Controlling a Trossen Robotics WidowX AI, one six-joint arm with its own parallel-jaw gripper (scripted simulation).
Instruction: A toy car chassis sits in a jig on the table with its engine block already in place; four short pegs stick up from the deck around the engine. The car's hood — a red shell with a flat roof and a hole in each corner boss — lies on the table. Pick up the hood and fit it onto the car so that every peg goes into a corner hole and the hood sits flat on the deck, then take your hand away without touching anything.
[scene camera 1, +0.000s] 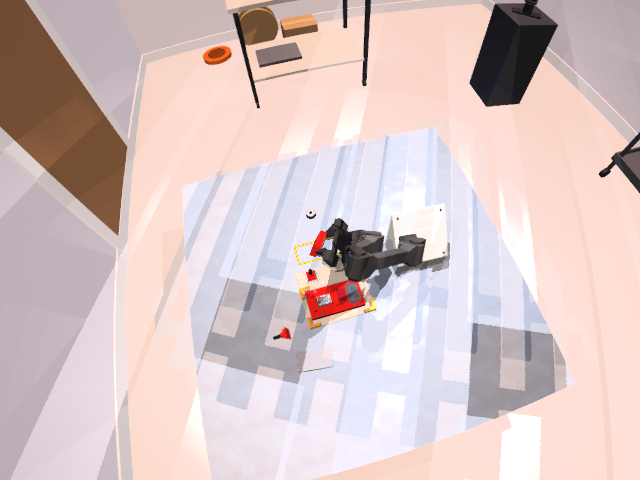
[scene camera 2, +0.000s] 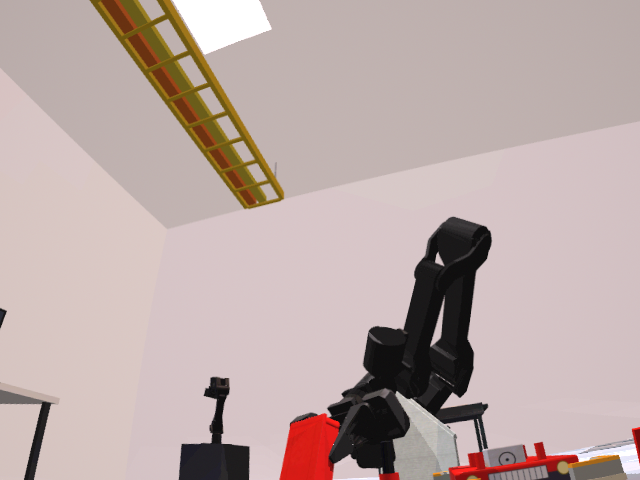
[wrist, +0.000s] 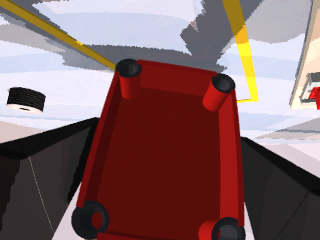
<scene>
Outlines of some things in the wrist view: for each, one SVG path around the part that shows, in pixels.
My gripper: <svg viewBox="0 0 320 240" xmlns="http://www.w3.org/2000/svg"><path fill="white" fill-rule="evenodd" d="M240 136L241 156L243 156L241 165L243 165L245 208L247 208L249 223L251 223L249 225L252 227L252 236L255 237L255 240L320 240L320 177L312 175L311 172L307 172L303 168L296 167L296 164L283 159L276 152L269 151L264 145L255 143L255 141L248 139L247 136ZM100 117L92 117L92 119L77 121L77 123L64 125L64 127L48 129L48 131L36 133L36 135L9 140L3 144L0 143L0 240L52 240L56 229L59 228L60 221L63 220L65 211L69 207L69 203L72 201L72 197L75 196L77 188L80 187L79 184L83 180L85 165L87 165L89 151L91 151L92 141L95 139L95 131Z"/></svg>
A red hood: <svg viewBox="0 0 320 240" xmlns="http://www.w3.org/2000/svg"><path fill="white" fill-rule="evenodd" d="M117 61L115 75L113 75L111 87L109 87L107 97L105 97L103 111L101 111L99 123L97 123L95 139L92 141L87 165L85 165L80 192L77 195L79 199L76 201L76 208L73 209L71 216L73 232L85 240L247 239L244 229L243 165L241 165L243 156L241 156L239 105L237 105L235 81L233 81L231 76L225 75L225 73L216 73L216 71L208 71L208 69L184 67L184 65L157 63L157 61L140 59Z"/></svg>
</scene>
